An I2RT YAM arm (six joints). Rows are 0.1 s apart.
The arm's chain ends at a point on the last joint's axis. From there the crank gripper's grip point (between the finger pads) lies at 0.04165 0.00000 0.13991 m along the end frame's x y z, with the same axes.
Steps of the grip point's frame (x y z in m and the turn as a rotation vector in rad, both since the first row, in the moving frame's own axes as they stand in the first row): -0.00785, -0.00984, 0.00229, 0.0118, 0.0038, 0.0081; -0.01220, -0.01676, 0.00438, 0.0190, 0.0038, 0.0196; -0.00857, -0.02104, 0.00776, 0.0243, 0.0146, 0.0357; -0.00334, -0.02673, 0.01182, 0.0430, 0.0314, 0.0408; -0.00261, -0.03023, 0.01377, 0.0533, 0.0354, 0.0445; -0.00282, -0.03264, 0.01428, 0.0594, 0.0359, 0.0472
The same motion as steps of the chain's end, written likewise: -0.00839, -0.00853, 0.00246, 0.0118, 0.0038, 0.0081; -0.01275, -0.01492, 0.00456, 0.0190, 0.0038, 0.0196; -0.01064, -0.01917, 0.00841, 0.0243, 0.0146, 0.0357; -0.00780, -0.02253, 0.01329, 0.0430, 0.0314, 0.0408; -0.00766, -0.02478, 0.01548, 0.0533, 0.0354, 0.0445; -0.00796, -0.02647, 0.01605, 0.0594, 0.0359, 0.0472
